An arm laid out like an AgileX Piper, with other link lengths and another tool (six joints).
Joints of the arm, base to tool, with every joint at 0 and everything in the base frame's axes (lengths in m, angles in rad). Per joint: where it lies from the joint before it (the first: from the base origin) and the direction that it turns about. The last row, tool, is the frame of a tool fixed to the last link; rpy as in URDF.
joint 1: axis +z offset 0 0 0.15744
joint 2: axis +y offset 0 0 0
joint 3: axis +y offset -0.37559 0 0.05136
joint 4: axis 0.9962 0 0.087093 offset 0.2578 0 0.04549
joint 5: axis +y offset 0 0 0
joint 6: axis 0.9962 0 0.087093 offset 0.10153 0 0.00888
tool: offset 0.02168 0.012 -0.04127 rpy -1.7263 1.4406 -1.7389
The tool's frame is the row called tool.
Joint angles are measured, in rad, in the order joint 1, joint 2, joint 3, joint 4, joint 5, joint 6. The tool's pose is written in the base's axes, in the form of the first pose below.
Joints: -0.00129 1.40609 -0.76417 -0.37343 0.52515 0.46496
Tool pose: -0.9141 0.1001 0.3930 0.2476; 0.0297 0.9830 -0.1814 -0.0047; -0.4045 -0.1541 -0.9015 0.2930; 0 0 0 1
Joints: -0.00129 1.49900 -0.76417 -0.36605 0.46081 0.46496
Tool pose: -0.9273 0.0806 0.3656 0.2668; 0.0234 0.9871 -0.1581 -0.0020; -0.3737 -0.1381 -0.9172 0.2704; 0 0 0 1
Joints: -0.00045 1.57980 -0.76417 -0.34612 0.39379 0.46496
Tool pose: -0.9340 0.0722 0.3500 0.2830; 0.0286 0.9914 -0.1280 0.0021; -0.3562 -0.1095 -0.9280 0.2494; 0 0 0 1
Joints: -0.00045 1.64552 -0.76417 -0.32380 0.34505 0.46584
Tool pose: -0.9406 0.0748 0.3312 0.2944; 0.0425 0.9937 -0.1038 0.0055; -0.3368 -0.0836 -0.9378 0.2313; 0 0 0 1
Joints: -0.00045 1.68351 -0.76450 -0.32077 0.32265 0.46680
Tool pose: -0.9460 0.0717 0.3160 0.2998; 0.0433 0.9944 -0.0960 0.0065; -0.3211 -0.0772 -0.9439 0.2205; 0 0 0 1
